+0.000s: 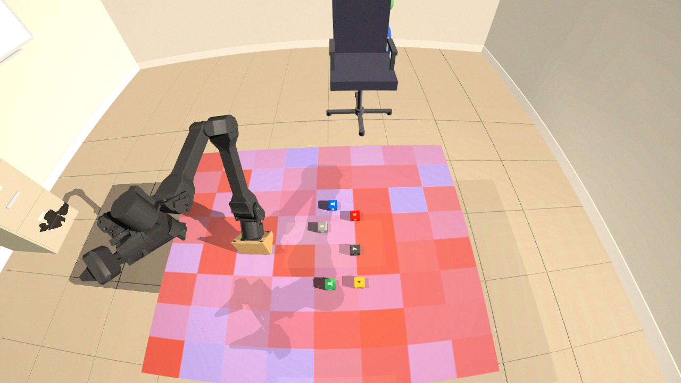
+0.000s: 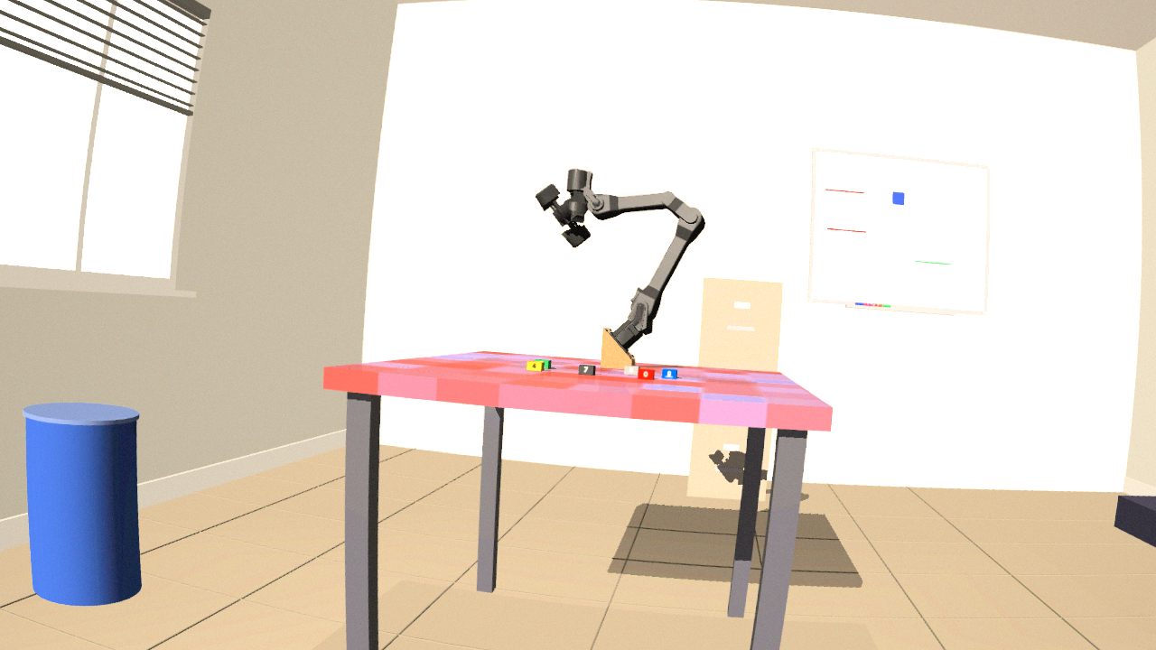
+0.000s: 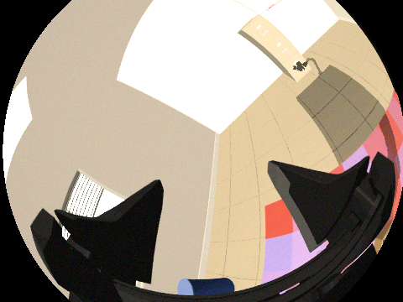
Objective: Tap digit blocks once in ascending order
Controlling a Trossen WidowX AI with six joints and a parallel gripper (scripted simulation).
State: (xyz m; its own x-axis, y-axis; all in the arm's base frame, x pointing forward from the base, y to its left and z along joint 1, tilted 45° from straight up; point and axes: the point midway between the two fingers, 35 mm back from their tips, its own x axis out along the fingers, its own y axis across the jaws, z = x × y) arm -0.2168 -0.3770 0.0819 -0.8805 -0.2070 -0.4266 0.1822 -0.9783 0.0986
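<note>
Right now my gripper tip is 580 mm short of the red block, 380 mm above it and 310 mm to the right of it. From my gripper tip the other things lie so: black block (570 mm ahead, 380 mm below, 190 mm to the left); yellow block (570 mm ahead, 380 mm below, 70 mm to the left); green block (480 mm ahead, 380 mm below, 70 mm to the left).
</note>
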